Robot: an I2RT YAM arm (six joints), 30 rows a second.
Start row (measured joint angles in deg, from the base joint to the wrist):
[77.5, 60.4, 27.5, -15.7, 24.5, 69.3]
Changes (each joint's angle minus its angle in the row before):
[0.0, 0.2, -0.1, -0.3, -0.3, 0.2]
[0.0, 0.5, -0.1, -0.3, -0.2, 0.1]
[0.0, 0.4, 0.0, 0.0, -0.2, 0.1]
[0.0, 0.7, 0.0, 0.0, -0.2, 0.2]
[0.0, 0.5, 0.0, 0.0, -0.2, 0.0]
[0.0, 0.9, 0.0, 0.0, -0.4, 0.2]
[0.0, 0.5, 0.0, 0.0, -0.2, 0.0]
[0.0, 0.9, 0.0, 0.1, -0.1, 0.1]
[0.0, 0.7, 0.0, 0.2, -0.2, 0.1]
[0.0, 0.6, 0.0, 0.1, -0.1, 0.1]
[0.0, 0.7, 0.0, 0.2, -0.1, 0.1]
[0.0, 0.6, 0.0, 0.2, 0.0, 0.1]
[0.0, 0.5, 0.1, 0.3, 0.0, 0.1]
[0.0, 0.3, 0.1, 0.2, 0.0, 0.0]
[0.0, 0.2, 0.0, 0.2, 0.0, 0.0]
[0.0, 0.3, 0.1, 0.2, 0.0, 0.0]
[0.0, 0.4, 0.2, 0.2, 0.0, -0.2]
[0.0, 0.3, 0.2, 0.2, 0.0, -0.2]
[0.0, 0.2, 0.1, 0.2, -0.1, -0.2]
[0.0, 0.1, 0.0, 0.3, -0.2, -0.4]
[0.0, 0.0, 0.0, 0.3, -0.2, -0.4]
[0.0, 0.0, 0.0, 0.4, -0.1, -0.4]
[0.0, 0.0, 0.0, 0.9, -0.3, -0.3]
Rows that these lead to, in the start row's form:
[77.5, 60.6, 27.4, -16.0, 24.2, 69.5]
[77.5, 61.1, 27.3, -16.3, 24.0, 69.6]
[77.5, 61.5, 27.3, -16.3, 23.8, 69.7]
[77.5, 62.2, 27.3, -16.3, 23.6, 69.9]
[77.5, 62.7, 27.3, -16.3, 23.4, 69.9]
[77.5, 63.6, 27.3, -16.3, 23.0, 70.1]
[77.5, 64.1, 27.3, -16.3, 22.8, 70.1]
[77.5, 65.0, 27.3, -16.2, 22.7, 70.2]
[77.5, 65.7, 27.3, -16.0, 22.5, 70.3]
[77.5, 66.3, 27.3, -15.9, 22.4, 70.4]
[77.5, 67.0, 27.3, -15.7, 22.3, 70.5]
[77.5, 67.6, 27.3, -15.5, 22.3, 70.6]
[77.5, 68.1, 27.4, -15.2, 22.3, 70.7]
[77.5, 68.4, 27.5, -15.0, 22.3, 70.7]
[77.5, 68.6, 27.5, -14.8, 22.3, 70.7]
[77.5, 68.9, 27.6, -14.6, 22.3, 70.7]
[77.5, 69.3, 27.8, -14.4, 22.3, 70.5]
[77.5, 69.6, 28.0, -14.2, 22.3, 70.3]
[77.5, 69.8, 28.1, -14.0, 22.2, 70.1]
[77.5, 69.9, 28.1, -13.7, 22.0, 69.7]
[77.5, 69.9, 28.1, -13.4, 21.8, 69.3]
[77.5, 69.9, 28.1, -13.0, 21.7, 68.9]
[77.5, 69.9, 28.1, -12.1, 21.4, 68.6]

